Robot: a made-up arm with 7 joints. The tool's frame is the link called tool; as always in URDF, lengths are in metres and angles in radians.
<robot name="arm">
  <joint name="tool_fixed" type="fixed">
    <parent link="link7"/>
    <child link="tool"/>
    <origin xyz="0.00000 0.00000 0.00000"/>
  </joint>
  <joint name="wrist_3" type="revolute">
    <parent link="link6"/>
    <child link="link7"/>
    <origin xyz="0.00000 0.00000 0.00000"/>
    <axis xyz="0 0 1"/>
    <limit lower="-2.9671" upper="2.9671"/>
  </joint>
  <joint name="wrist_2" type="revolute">
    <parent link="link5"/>
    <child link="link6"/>
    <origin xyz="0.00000 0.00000 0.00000"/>
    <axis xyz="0 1 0"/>
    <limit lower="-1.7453" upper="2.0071"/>
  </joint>
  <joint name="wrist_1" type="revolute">
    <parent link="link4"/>
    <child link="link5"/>
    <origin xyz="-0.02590 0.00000 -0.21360"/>
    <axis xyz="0 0 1"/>
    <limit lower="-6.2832" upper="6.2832"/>
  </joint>
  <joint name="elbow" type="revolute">
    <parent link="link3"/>
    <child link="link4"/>
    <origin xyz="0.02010 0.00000 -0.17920"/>
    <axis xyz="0 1 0"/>
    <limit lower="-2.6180" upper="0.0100"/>
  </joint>
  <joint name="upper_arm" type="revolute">
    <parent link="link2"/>
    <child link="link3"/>
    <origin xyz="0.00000 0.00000 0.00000"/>
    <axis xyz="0 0 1"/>
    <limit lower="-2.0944" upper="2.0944"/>
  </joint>
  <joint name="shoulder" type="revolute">
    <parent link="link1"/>
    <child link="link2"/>
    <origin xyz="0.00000 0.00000 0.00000"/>
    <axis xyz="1 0 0"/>
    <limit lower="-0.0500" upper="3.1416"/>
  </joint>
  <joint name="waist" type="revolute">
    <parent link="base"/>
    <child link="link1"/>
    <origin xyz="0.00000 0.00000 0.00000"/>
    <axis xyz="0 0.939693 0.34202"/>
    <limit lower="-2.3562" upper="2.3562"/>
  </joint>
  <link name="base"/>
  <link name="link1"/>
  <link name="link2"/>
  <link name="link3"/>
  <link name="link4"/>
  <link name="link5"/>
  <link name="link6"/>
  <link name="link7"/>
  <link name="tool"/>
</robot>
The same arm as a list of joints. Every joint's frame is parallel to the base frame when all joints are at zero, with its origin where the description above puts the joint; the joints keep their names.
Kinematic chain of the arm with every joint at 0, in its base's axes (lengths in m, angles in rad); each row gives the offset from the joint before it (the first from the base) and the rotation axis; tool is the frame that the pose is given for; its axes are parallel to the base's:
waist: xyz 0.0000 0.0000 0.0000 axis 0 0.9397 0.342
shoulder: xyz 0.0000 0.0000 0.0000 axis +x
upper_arm: xyz 0.0000 0.0000 0.0000 axis +z
elbow: xyz 0.0201 0.0000 -0.1792 axis +y
wrist_1: xyz -0.0259 0.0000 -0.2136 axis +z
wrist_2: xyz 0.0000 0.0000 0.0000 axis +y
wrist_3: xyz 0.0000 0.0000 0.0000 axis +z
tool: xyz 0.0000 0.0000 0.0000
Joint limits (rad, base to tool): -2.3562..2.3562 -0.0500..3.1416 -2.0944..2.0944 -2.6180..0.0100 -6.2832..6.2832 -1.7453..2.0071 -2.9671..2.9671

